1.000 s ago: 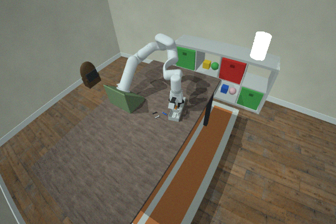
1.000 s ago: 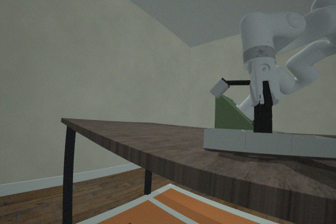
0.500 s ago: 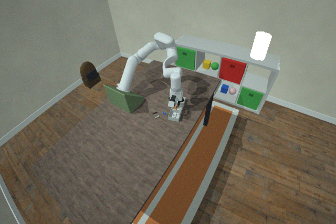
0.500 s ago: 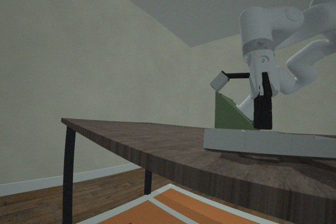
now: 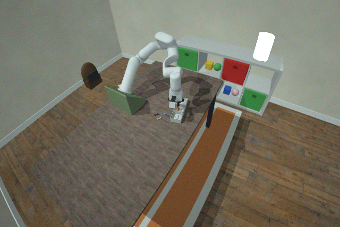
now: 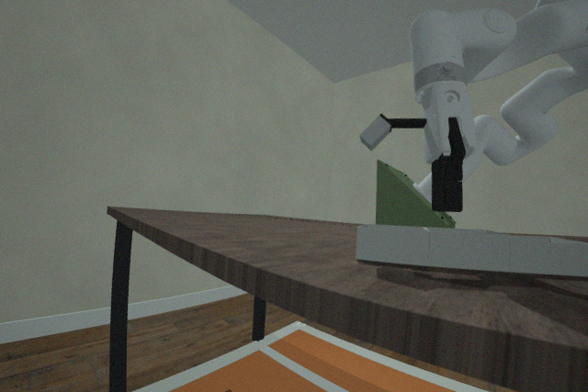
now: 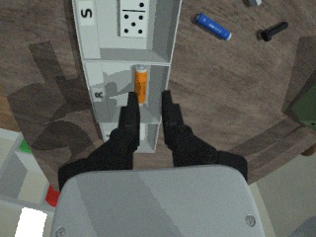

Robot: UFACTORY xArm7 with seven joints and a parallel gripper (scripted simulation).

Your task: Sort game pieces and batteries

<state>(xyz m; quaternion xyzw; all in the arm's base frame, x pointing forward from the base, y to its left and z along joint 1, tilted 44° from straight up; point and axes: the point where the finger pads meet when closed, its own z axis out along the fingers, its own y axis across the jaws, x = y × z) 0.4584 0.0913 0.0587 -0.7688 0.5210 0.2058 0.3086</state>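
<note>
Right now my hand is 8 cm to the left of the blue battery, 8 cm above it and 5 cm past it. The rest, counted from my hand: white bin: 6 cm below, 2 cm to the left, 2 cm ahead; orange battery: 7 cm below, 1 cm to the left, 1 cm ahead; white domino: 7 cm below, 6 cm to the right, 4 cm ahead.
</note>
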